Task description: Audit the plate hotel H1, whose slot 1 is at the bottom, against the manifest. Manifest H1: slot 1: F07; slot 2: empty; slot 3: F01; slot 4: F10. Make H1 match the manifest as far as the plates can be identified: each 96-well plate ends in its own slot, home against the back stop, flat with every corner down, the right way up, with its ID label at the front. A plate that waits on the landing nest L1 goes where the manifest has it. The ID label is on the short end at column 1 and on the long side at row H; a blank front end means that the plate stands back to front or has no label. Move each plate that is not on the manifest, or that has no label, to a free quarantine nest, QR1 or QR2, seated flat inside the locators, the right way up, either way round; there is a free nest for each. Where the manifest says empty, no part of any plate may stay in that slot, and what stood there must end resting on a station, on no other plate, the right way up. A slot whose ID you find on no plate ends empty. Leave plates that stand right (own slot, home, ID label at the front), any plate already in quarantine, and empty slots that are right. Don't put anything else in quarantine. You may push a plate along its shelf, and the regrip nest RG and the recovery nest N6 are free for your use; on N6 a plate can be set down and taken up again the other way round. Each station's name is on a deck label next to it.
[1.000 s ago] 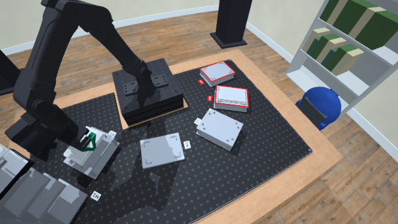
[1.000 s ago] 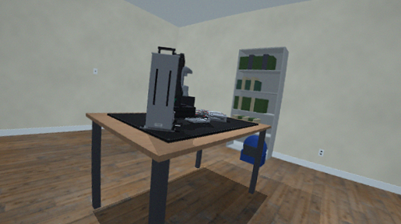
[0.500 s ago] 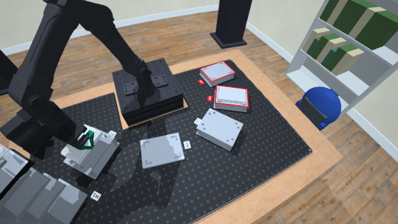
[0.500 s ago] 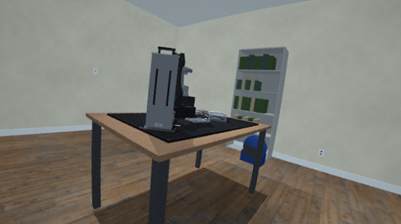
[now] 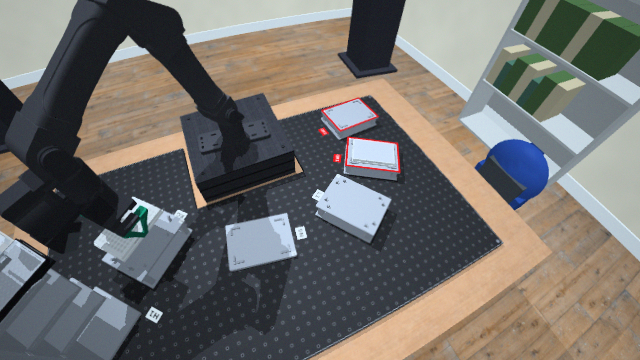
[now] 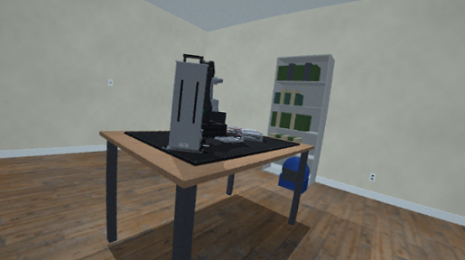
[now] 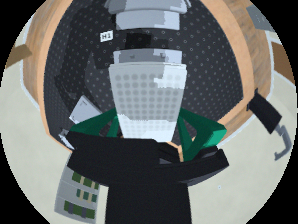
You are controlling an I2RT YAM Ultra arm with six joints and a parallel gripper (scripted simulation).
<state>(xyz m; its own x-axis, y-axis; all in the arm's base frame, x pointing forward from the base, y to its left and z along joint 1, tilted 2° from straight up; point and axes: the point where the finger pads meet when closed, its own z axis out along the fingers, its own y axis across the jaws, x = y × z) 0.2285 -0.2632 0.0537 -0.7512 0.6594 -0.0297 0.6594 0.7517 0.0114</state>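
Now: the N6 label 36 cm to the left of my hand, 13 cm below it and 8 cm ahead of it. From my hand the other things lie so: plate hotel H1: 20 cm ahead, 17 cm to the right, 7 cm above; then H1 deck label: 16 cm ahead, 13 cm below, 1 cm to the right; then red-framed quarantine nest: 66 cm to the left, 27 cm behind, 9 cm below.
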